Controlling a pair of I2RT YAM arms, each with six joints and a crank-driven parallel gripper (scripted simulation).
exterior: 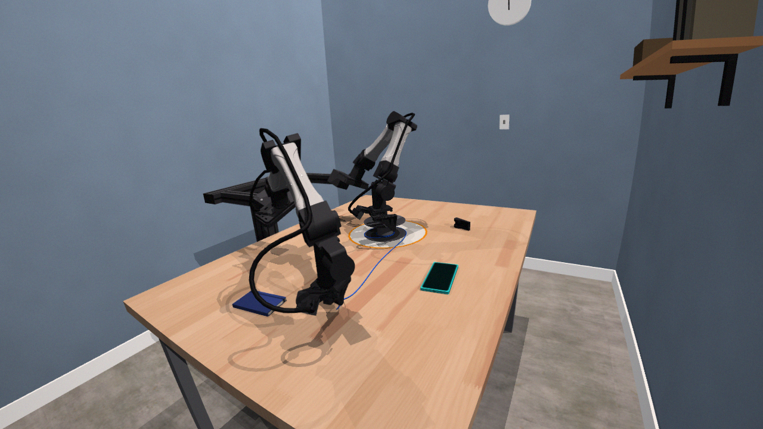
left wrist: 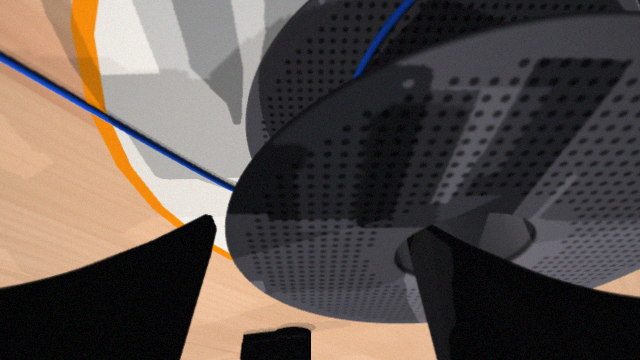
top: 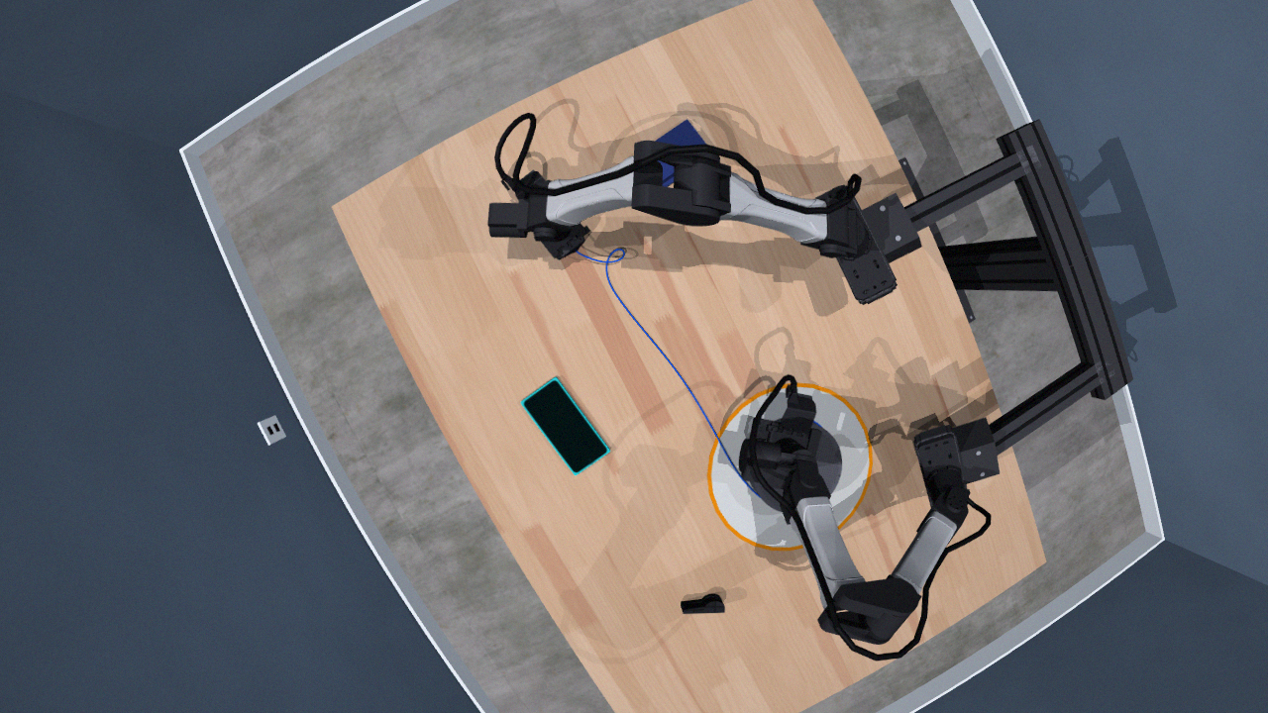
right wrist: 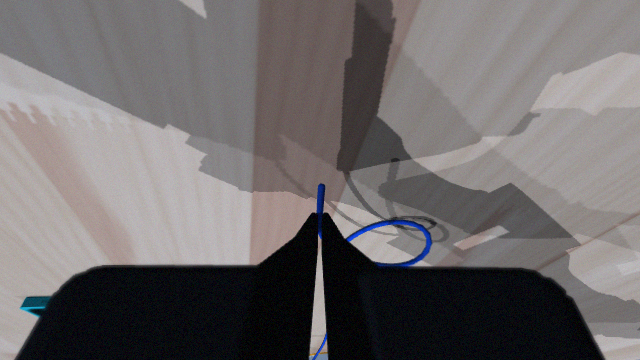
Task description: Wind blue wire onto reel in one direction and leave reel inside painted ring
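Observation:
My left hand is 5 cm past the dark grey reel, 4 cm to the right of it and 2 cm above it. The rest, counted from my left hand: orange painted ring: 5 cm behind, 6 cm to the left, 5 cm below; black clip-like object: 24 cm ahead, 24 cm to the left, 3 cm below.

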